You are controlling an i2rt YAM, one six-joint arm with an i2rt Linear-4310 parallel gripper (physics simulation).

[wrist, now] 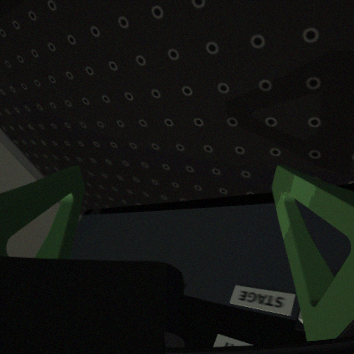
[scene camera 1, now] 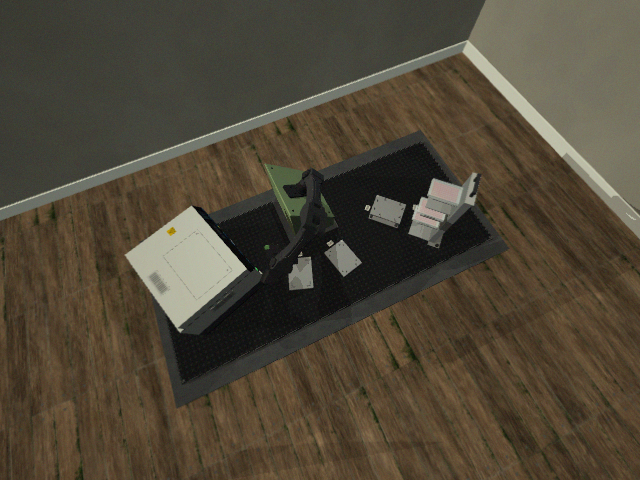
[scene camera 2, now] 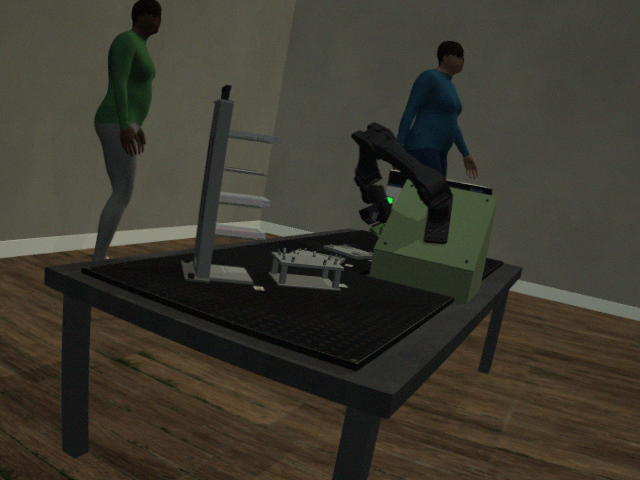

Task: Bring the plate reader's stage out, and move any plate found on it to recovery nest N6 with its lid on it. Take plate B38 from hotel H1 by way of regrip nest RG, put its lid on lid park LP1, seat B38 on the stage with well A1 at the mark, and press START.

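Seen in the pictures: gripper, fingertip midpoint: point(wrist: 177, 175); arm's base, link origin: point(scene camera 1: 299, 191) point(scene camera 2: 439, 218).
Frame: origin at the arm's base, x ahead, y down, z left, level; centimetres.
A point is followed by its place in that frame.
Observation:
The white plate reader point(scene camera 1: 193, 263) {y -11.2, x 10.9, z -56.0 cm} stands at the left of the table. In the wrist view its dark front point(wrist: 165, 232) {y 15.8, x 7.8, z -39.3 cm} carries a STAGE label point(wrist: 262, 300) {y 11.2, x 19.5, z -37.2 cm}; the stage does not show. My gripper point(wrist: 177, 175) {y 13.4, x 16.9, z -28.9 cm} has its green fingers wide apart with nothing between them, close to that front. Hotel H1 point(scene camera 1: 466, 198) {y -22.6, x 51.8, z 46.4 cm} point(scene camera 2: 211, 191) {y -1.3, x 46.3, z 57.7 cm} stands at the other end. Pink-topped plates lie on its shelves, an upper plate point(scene camera 1: 445, 191) {y -16.0, x 43.4, z 46.7 cm} and a lower plate point(scene camera 2: 241, 231) {y 7.7, x 40.7, z 50.4 cm} among them; their names cannot be read. Which plate is B38 cannot be told.
A raised grey nest point(scene camera 1: 387, 210) {y 13.8, x 28.2, z 35.6 cm} point(scene camera 2: 308, 257) {y 13.8, x 28.6, z 33.0 cm} stands beside the hotel. Two grey nests, one point(scene camera 1: 343, 258) {y 18.8, x 36.0, z 2.3 cm} and another point(scene camera 1: 301, 276) {y 18.5, x 32.1, z -20.7 cm}, stand mid-table; their labels are unreadable. The arm stands on a sloped green block point(scene camera 1: 284, 180) {y -4.7, x -6.4, z -4.0 cm} point(scene camera 2: 418, 268) {y 14.4, x 2.2, z 11.4 cm}. Two people stand beyond the table.

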